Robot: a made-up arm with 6 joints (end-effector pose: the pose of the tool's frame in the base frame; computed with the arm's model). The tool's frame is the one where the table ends.
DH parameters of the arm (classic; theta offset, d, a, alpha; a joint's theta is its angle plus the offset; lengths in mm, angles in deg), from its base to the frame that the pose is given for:
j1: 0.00 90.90 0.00 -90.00
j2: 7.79 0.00 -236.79 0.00
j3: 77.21 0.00 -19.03 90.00
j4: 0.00 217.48 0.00 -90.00
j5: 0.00 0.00 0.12 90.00
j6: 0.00 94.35 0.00 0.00
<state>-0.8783 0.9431 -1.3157 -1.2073 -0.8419 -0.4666</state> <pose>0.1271 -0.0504 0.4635 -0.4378 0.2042 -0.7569 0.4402</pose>
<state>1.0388 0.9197 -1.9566 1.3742 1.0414 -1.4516</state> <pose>-0.0714 0.0362 0.5373 -0.5555 -0.0086 0.4770 0.6810</pose>
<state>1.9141 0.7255 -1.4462 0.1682 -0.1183 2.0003</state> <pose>-0.0115 0.0375 0.5162 -0.0494 -0.3138 -0.8468 0.4266</pose>
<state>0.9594 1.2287 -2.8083 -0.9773 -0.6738 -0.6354</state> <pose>-0.1134 -0.0769 0.6076 0.1438 -0.3273 -0.3121 0.8802</pose>
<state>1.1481 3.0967 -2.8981 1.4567 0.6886 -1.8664</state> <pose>0.1612 0.5038 0.0492 -0.6700 0.3605 0.4492 0.4683</pose>
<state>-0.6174 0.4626 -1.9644 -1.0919 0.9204 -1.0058</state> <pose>-0.1895 0.0527 0.4991 0.1585 0.4109 -0.8767 0.1935</pose>
